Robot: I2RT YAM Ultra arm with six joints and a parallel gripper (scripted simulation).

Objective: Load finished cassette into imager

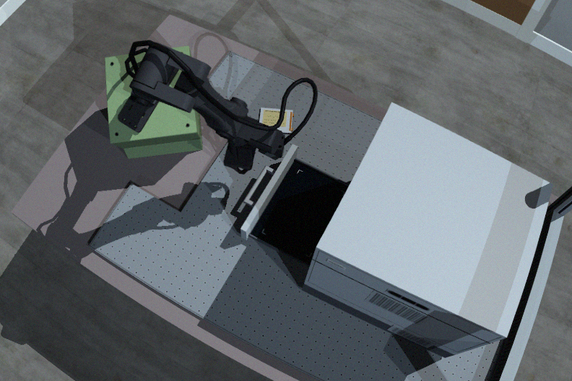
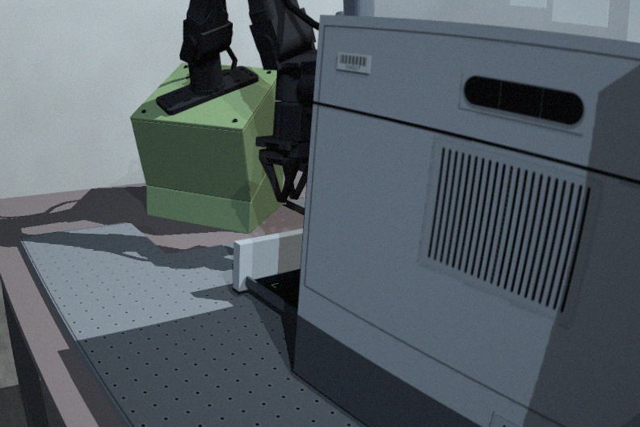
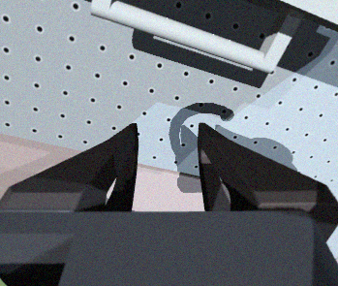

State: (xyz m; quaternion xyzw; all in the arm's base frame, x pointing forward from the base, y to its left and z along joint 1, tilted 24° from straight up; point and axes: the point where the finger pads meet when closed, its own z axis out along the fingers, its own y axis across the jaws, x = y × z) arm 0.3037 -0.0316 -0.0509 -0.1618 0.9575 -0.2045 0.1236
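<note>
Right now the cassette FINISHED is 23 cm to the left of my hand, 11 cm below it and 1 cm behind it. Also, from my hand: imager drawer: 20 cm ahead, 7 cm below, 1 cm to the right.
</note>
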